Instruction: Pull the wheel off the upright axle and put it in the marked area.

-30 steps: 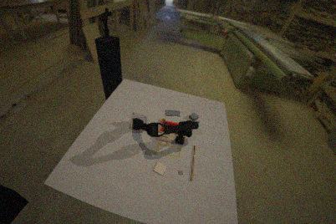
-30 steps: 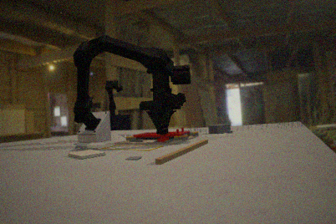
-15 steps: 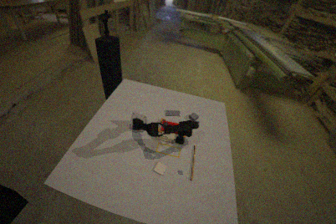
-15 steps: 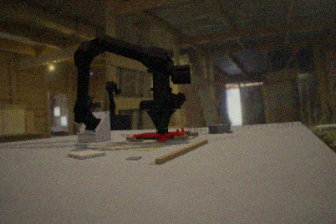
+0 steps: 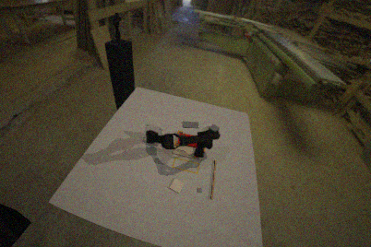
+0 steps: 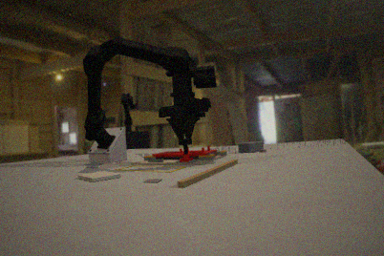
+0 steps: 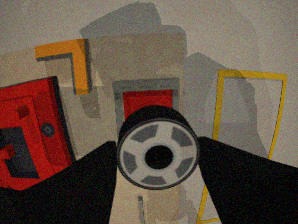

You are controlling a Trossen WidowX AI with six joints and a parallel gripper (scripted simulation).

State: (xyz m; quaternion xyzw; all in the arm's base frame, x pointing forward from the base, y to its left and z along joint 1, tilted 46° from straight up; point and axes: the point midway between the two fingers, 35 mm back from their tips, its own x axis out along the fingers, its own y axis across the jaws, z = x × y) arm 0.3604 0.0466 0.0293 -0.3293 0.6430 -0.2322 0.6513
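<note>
My gripper tip is now 30 mm above the axle. The rest, counted from my gripper tip: flat tan tile (60 mm behind, 280 mm to the right, 60 mm below); wheel (right at my gripper tip); wooden stick (170 mm ahead, 130 mm to the right, 60 mm below).
</note>
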